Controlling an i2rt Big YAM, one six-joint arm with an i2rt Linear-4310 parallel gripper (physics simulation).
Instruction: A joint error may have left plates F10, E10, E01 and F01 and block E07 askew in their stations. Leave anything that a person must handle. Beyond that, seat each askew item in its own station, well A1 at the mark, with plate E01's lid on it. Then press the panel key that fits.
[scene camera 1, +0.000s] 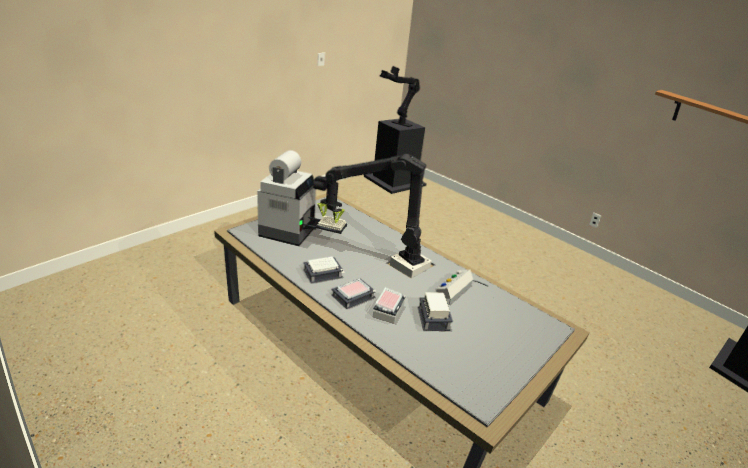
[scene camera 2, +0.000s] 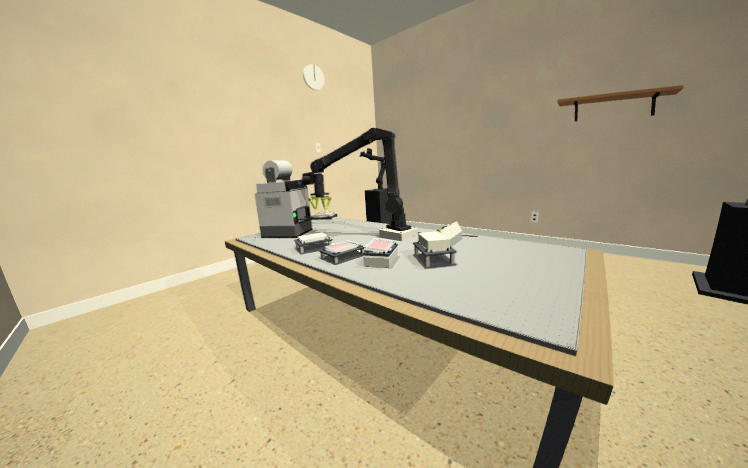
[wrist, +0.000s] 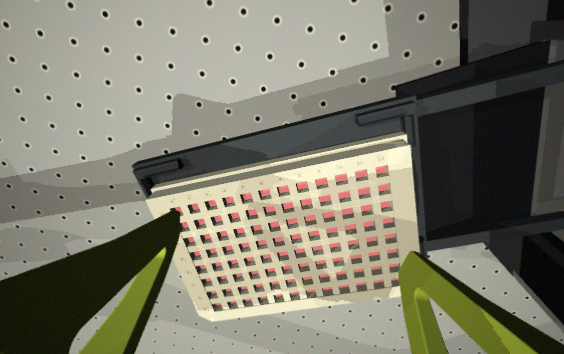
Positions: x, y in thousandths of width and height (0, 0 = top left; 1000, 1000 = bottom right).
My gripper (wrist: 522, 685) is open and holds nothing. I also see a dark station tray (wrist: 710, 321).
